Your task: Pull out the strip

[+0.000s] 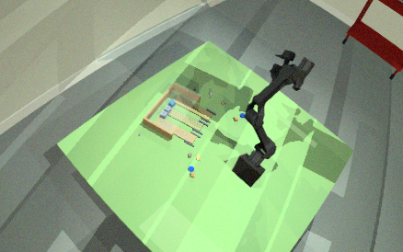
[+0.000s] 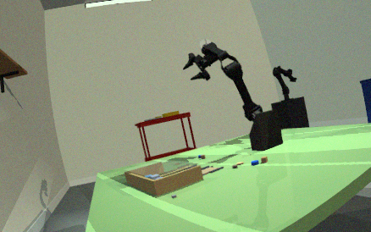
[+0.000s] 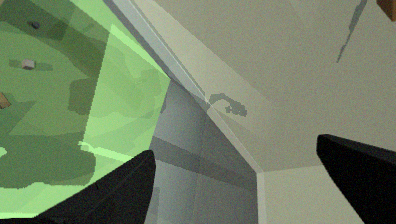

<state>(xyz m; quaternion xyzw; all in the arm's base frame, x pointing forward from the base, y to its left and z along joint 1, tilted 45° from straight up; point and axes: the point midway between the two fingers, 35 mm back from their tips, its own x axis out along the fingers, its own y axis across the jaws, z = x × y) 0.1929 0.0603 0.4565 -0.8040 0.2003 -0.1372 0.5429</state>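
My gripper tip is 210 mm short of the blue-speckled strip, 410 mm to the right of it and 470 mm above it.
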